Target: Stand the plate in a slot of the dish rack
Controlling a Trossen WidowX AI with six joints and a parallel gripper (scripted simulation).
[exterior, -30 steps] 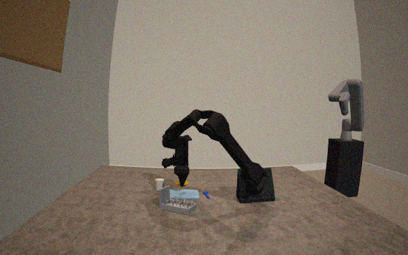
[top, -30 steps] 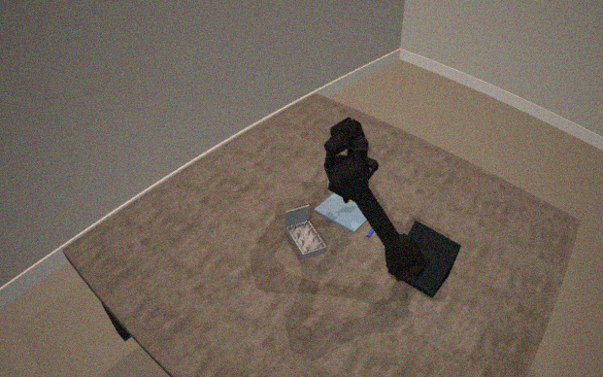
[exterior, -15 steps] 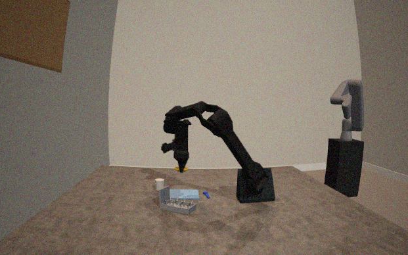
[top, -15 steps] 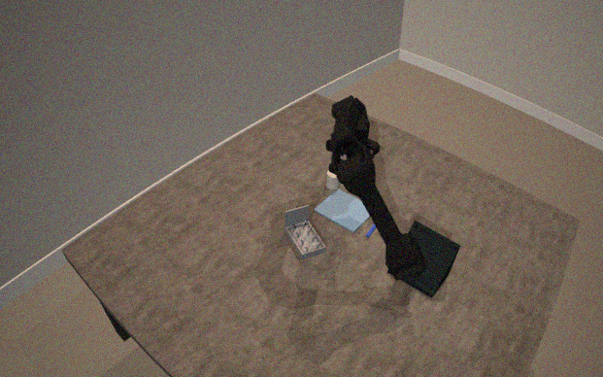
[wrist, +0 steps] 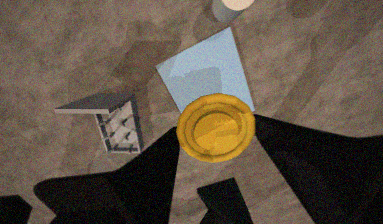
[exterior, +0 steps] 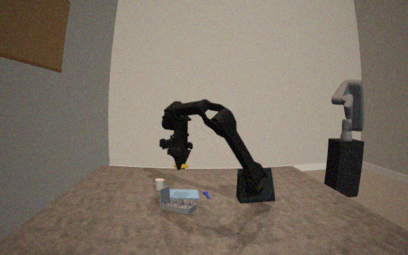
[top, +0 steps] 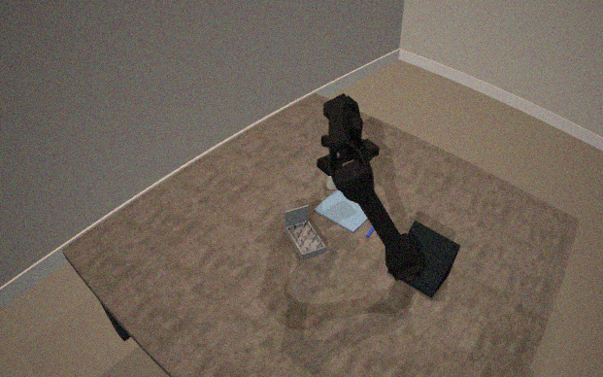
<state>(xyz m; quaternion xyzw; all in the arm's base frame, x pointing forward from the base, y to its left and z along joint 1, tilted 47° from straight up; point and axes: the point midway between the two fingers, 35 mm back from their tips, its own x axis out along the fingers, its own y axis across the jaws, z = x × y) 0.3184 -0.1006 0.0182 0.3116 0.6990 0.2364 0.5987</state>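
The grey dish rack lies 17 cm to the left of my gripper tip, 10 cm below it and 1 cm behind it. From my gripper tip the other things lie so: light blue mat 12 cm below, 1 cm to the right; white cup 11 cm ahead, 10 cm below, 7 cm to the right; yellow plate 1 cm above.
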